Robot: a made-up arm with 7 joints.
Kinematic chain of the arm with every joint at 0, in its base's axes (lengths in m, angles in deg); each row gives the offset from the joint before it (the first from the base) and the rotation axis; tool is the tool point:
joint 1: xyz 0 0 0.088 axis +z
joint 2: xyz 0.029 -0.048 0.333 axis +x
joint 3: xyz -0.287 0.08 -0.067 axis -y
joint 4: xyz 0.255 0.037 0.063 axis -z
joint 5: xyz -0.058 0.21 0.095 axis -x
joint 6: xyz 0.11 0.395 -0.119 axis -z
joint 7: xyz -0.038 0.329 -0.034 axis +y
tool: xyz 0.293 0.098 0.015
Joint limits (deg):
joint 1: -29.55..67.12
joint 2: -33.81..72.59
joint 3: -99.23..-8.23
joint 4: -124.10..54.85
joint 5: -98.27..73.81
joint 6: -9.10..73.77
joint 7: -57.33..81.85
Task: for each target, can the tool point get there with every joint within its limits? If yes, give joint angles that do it. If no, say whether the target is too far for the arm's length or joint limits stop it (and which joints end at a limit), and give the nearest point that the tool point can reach.
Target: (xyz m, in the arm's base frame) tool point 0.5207 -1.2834 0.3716
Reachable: no: joint limits stop it (at a limit: joint 1, joint 2, joint 3, joint 7) | nearest point 0.4180 -1.0553 0.3950 | short by 0.251 m
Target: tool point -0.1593 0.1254 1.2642
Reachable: yes | joints 18.79 40.25 -65.30 -82.67 -58.04 58.40 50.92
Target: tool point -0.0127 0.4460 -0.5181
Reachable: yes | joints -8.29 2.26 -68.67 13.23 22.52 63.28 10.06
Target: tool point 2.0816 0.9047 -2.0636
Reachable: no: too far | nearest point 0.7370 0.4505 -0.6512 | short by 2.002 m
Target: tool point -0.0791 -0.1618 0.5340
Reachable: no: joint limits stop it (at a limit: joint 1, joint 2, joint 3, joint 4, joint 6) | nearest point -0.1006 -0.3042 0.7660 | short by 0.273 m
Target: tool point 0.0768 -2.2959 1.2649
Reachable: no: too far | nearest point 0.0331 -1.0937 0.8793 | short by 1.263 m
